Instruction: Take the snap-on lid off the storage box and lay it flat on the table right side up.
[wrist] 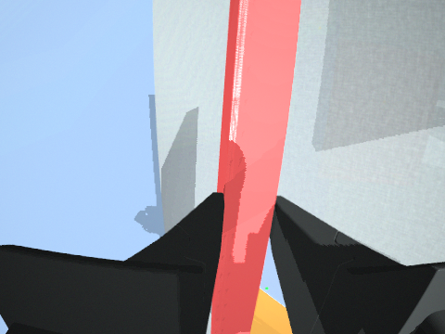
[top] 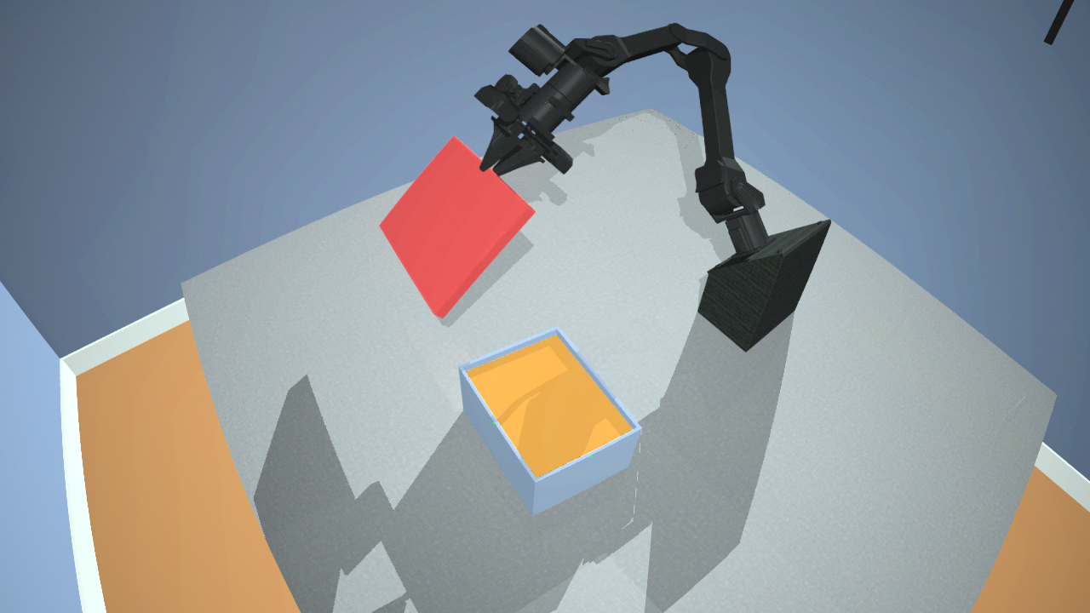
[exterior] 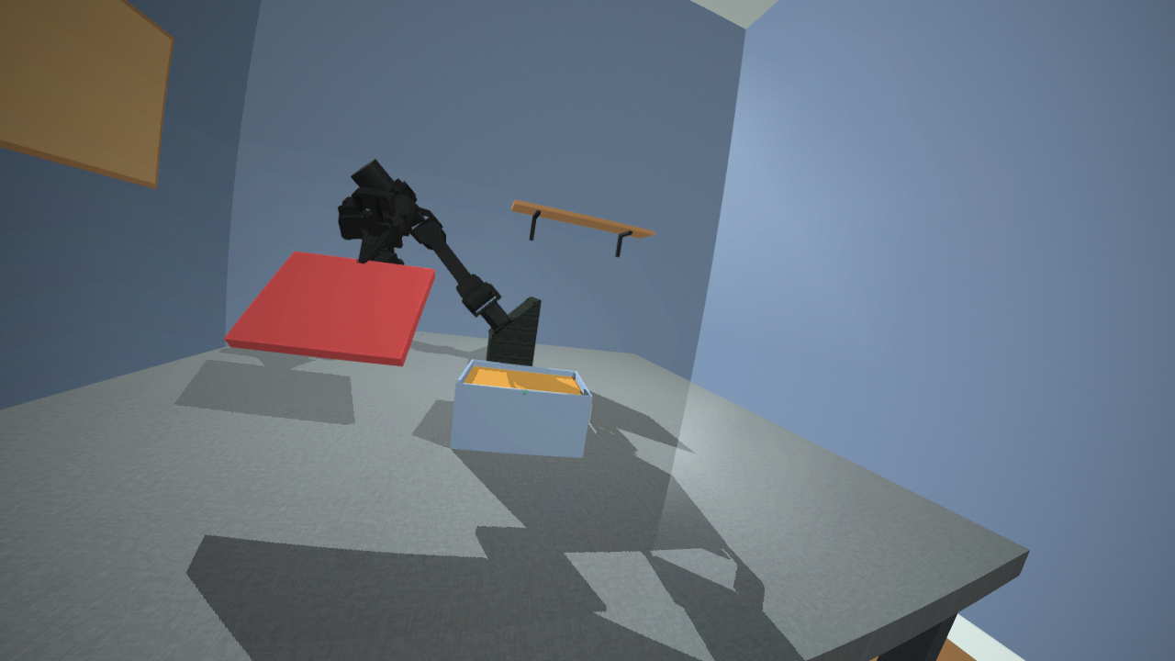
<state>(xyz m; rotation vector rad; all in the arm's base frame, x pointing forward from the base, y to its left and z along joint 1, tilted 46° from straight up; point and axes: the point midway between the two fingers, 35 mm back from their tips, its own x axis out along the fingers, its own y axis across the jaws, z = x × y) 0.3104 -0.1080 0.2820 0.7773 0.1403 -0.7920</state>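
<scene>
My gripper tip is 60 mm short of the red lid, 50 mm above it and 10 mm to the left of it. From my gripper tip the other things lie so: pale blue storage box 280 mm to the left, 180 mm below, 110 mm ahead.
</scene>
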